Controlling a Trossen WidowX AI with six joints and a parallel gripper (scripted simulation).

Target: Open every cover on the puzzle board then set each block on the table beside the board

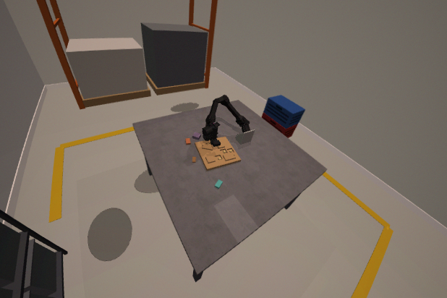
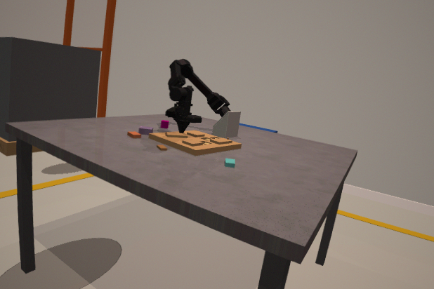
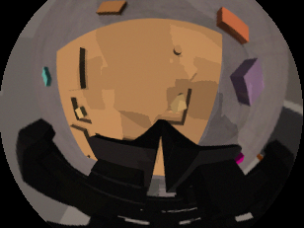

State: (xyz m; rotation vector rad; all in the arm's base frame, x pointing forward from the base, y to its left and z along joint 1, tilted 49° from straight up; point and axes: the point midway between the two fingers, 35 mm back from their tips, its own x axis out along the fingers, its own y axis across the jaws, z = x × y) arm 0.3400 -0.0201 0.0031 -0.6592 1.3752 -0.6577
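The tan puzzle board is 9 cm to the left of my gripper tip. Round my gripper tip: purple block (8 cm ahead, 16 cm to the right, 1 cm below); then magenta block (12 cm behind, 25 cm to the right, 1 cm below); then orange block (17 cm ahead, 12 cm to the right, 2 cm below).
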